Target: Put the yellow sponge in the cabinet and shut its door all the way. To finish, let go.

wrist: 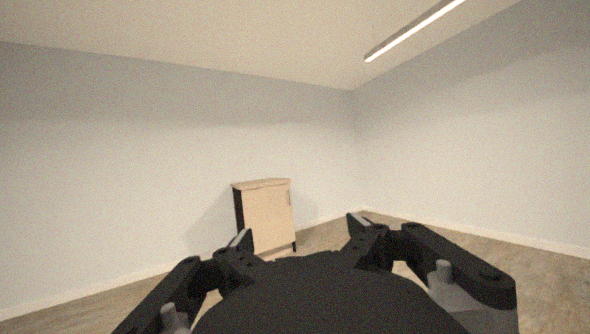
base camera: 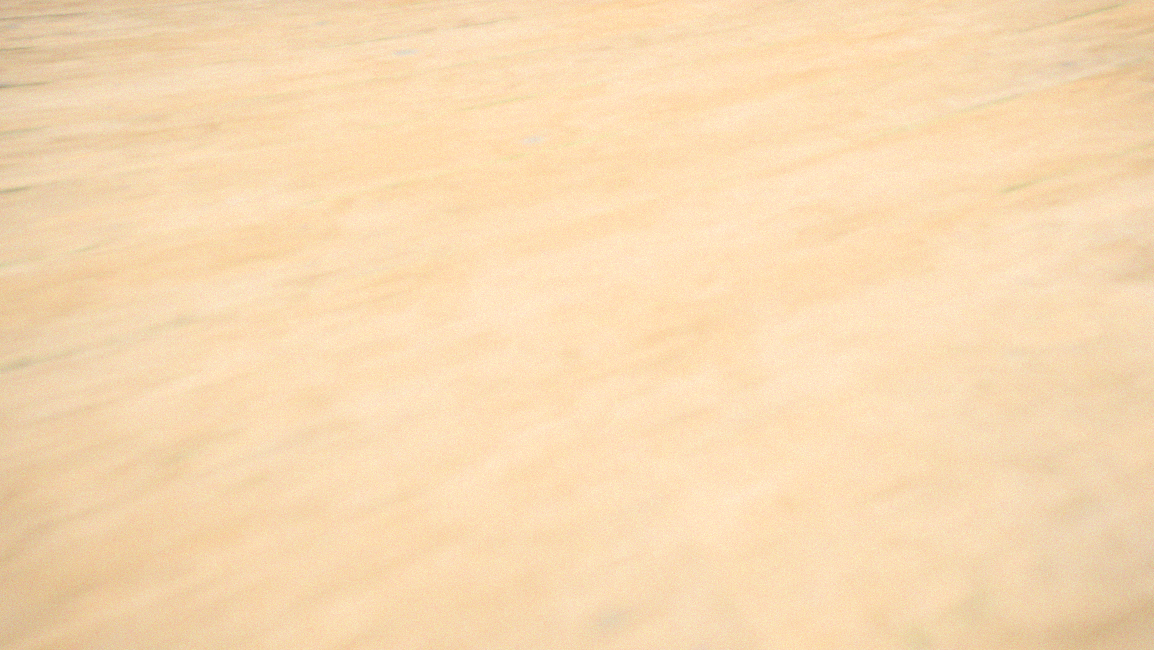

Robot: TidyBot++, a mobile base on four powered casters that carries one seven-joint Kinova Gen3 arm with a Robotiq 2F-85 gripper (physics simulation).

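A small cabinet with a light wood front, a wood top and a dark side stands across the room near the wall in the wrist view. Its door looks closed, with a thin handle at the upper right of the front. My gripper is open and empty. It is far from the cabinet, and its left finger overlaps the cabinet's lower left part in the view. The yellow sponge does not show in either view.
The wood floor fills the base camera view. In the wrist view, two grey walls meet in a corner to the right of the cabinet. A long ceiling lamp hangs at the upper right.
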